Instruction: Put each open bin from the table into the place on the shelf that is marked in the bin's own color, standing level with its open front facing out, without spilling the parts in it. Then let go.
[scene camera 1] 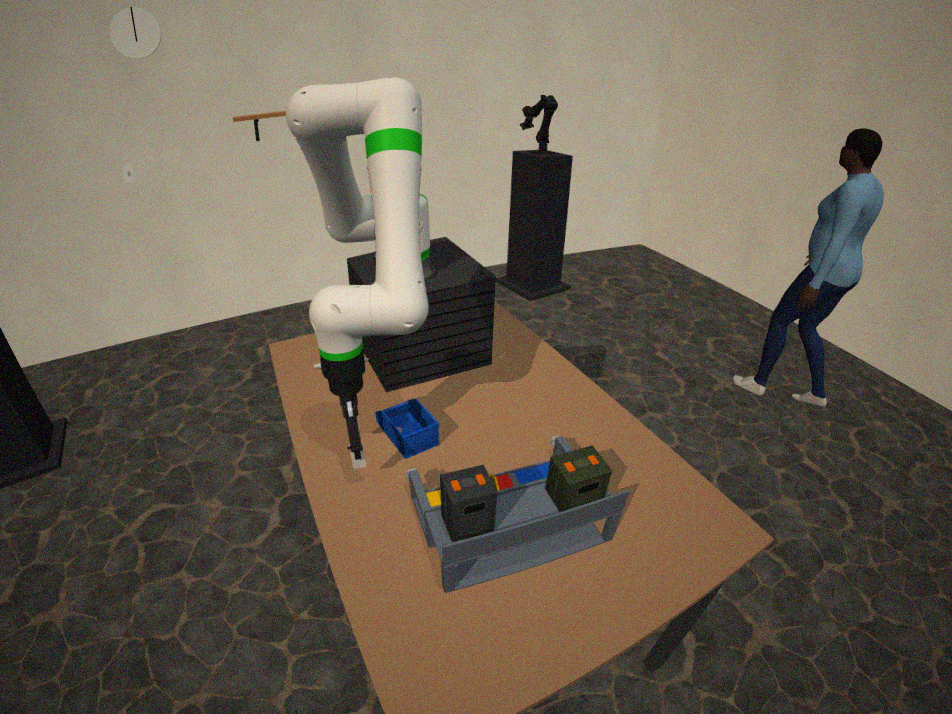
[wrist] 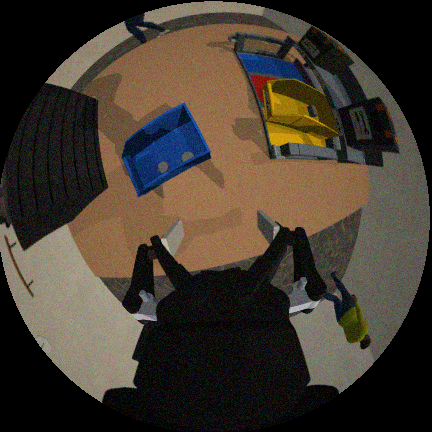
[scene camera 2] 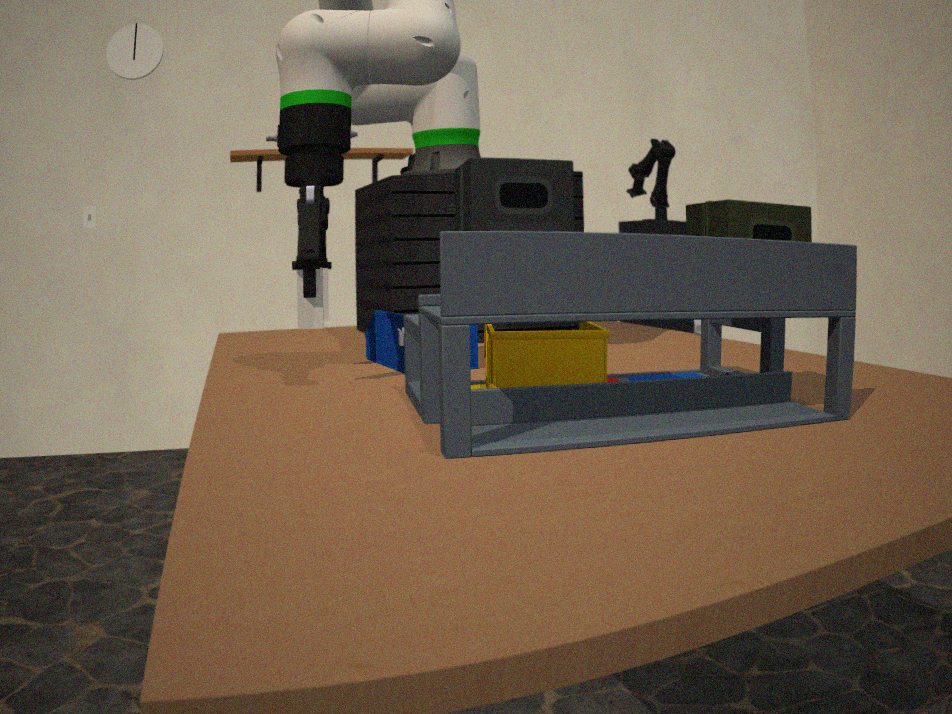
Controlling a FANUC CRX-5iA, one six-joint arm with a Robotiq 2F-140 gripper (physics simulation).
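Places are measured from the arm's base along level axes (x ahead, y left, z up), in millimetres.
Pixels of known places: gripper, fingertip midpoint: (wrist: 219, 222) (scene camera 2: 314, 324); arm's base at its link origin: (scene camera 2: 448, 178).
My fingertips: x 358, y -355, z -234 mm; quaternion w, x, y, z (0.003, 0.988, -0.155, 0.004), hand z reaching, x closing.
Ahead of a thing's pixels: the offset from my fingertips to its top centre. "*": to the spot under its first point.
A blue open bin @[* dx +35, dy +159, dz -27 mm] (scene camera 1: 421, 440) (scene camera 2: 386, 340) (wrist: 165, 145) stands upright on the table, turned at an angle to the shelf, with two round grey parts inside. A yellow open bin @[* dx +352, dy +111, dz -10 mm] (scene camera 2: 545, 357) (wrist: 300, 110) stands on the lower level of the grey shelf @[* dx +459, dy +164, dz +70 mm] (scene camera 1: 538, 528) (scene camera 2: 645, 272), at the end with the yellow marking @[* dx +213, dy +90, dz -61 mm] (wrist: 287, 139); a round part shows in it. The red marking @[* dx +235, dy +265, dz -62 mm] (scene camera 1: 503, 481) (wrist: 257, 86) is partly hidden by it in the wrist view. The blue marking @[* dx +252, dy +335, dz -61 mm] (scene camera 1: 530, 473) (wrist: 272, 65) is bare. My gripper (scene camera 1: 357, 461) (scene camera 2: 311, 307) (wrist: 219, 222) is open and empty, pointing down above the table beside the blue bin.
A dark case @[dx +353, dy +79, dz +156 mm] (scene camera 1: 469, 503) (scene camera 2: 515, 207) and a green case @[dx +419, dy +301, dz +129 mm] (scene camera 1: 580, 478) (scene camera 2: 738, 219) stand on top of the shelf. A black slatted cabinet (scene camera 1: 438, 338) (wrist: 55, 155) carries the arm's base. A person (scene camera 1: 845, 230) in light blue stands beyond the table; another (wrist: 352, 325) wears yellow.
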